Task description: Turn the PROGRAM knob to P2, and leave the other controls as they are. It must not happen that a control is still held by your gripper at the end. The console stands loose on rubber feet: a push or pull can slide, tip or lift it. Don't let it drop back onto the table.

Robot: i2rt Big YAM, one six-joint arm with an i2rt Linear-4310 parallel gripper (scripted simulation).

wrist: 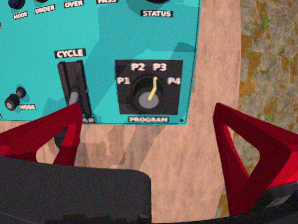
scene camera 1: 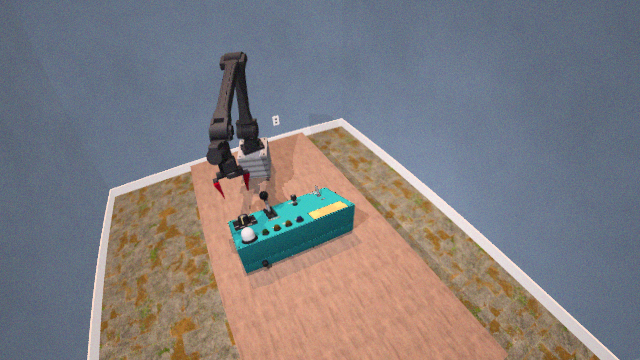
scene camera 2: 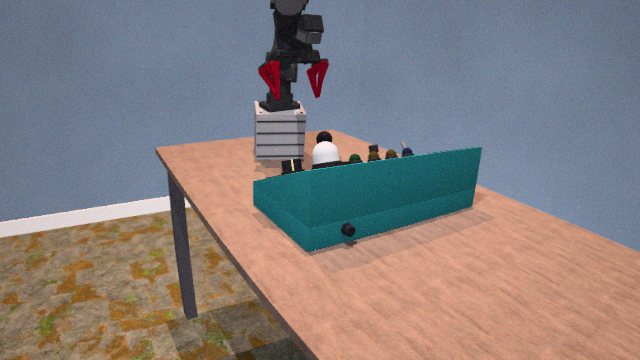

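Labels:
There is a teal console here, and the wrist view (114, 59) shows it to me. Scene camera 1 and scene camera 2 show the console too, and on it (scene camera 2: 321, 207) and (scene camera 1: 247, 259) are the same spot.

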